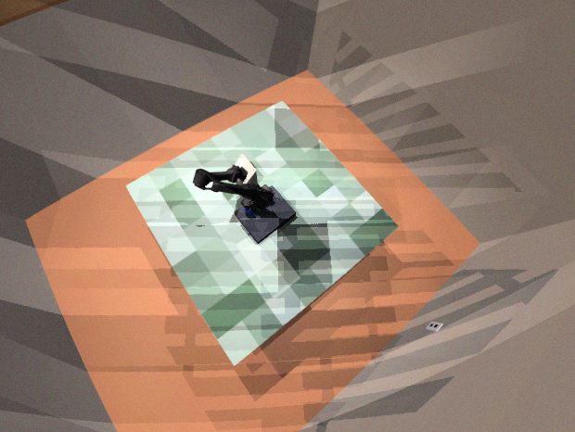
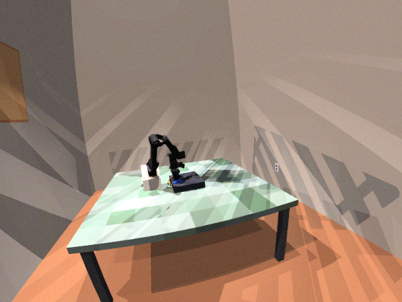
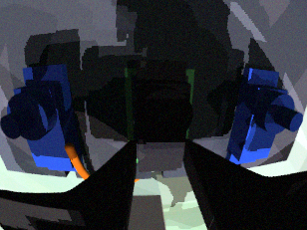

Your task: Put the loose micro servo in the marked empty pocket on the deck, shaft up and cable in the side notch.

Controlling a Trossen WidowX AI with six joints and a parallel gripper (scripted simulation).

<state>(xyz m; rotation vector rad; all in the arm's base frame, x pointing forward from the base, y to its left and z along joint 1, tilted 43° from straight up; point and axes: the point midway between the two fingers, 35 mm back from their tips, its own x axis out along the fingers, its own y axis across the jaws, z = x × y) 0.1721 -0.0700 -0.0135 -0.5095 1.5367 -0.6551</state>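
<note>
The dark deck lies 12 cm ahead of my gripper tip, 3 cm below it and 1 cm to the right of it.
</note>
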